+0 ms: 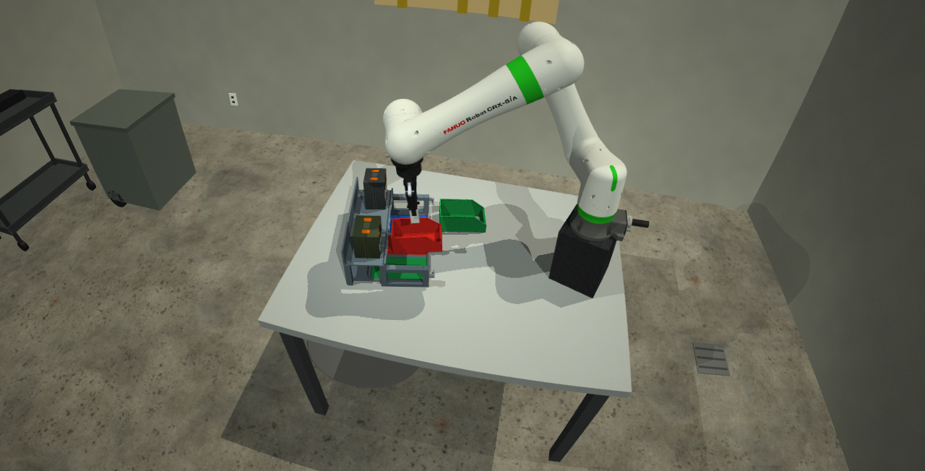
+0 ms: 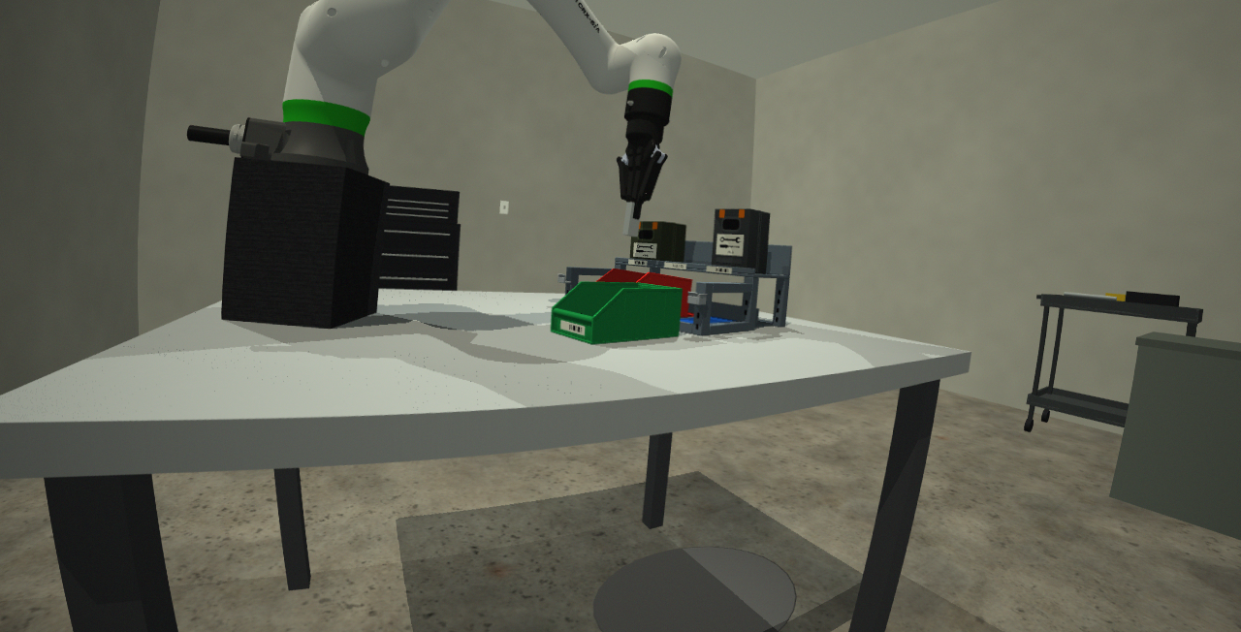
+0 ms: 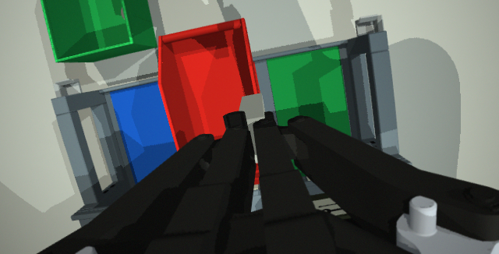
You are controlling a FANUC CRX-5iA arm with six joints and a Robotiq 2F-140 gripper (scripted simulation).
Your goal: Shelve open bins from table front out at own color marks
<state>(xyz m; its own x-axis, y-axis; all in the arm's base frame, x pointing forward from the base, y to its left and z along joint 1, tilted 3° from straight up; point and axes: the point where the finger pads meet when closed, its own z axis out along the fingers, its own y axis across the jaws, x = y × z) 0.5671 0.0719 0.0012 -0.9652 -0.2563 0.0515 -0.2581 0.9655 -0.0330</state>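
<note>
Right now the red bin is 10 mm ahead of my hand, 50 mm to the right of it and 140 mm below it. From my hand the other things lie so: green bin: 120 mm behind, 210 mm to the right, 150 mm below.
</note>
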